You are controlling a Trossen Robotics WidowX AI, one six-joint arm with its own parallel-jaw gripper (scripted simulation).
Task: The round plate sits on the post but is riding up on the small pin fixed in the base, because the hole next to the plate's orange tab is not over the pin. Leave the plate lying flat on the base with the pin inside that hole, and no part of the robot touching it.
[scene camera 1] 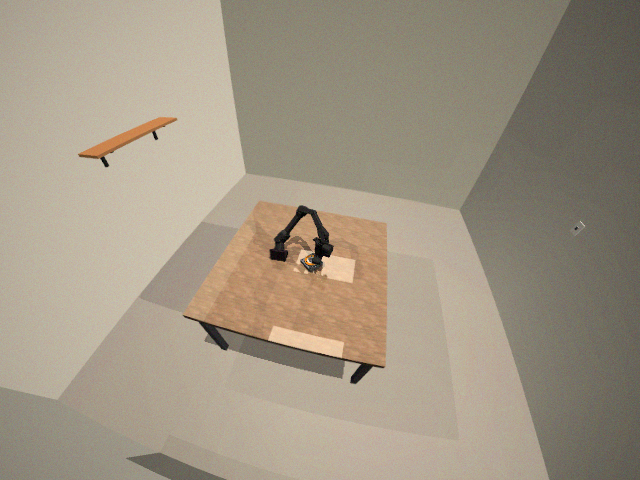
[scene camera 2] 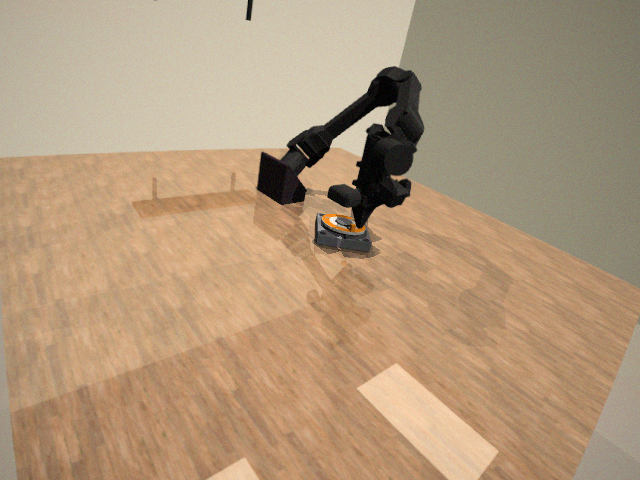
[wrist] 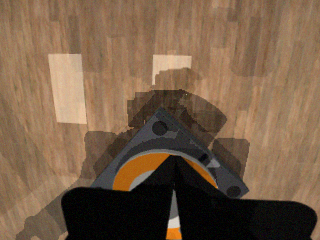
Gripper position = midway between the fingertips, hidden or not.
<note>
In view: my gripper (scene camera 2: pixel 358 227) and a square grey base (scene camera 2: pixel 324 236).
My gripper also shows in the wrist view (wrist: pixel 174 160).
</note>
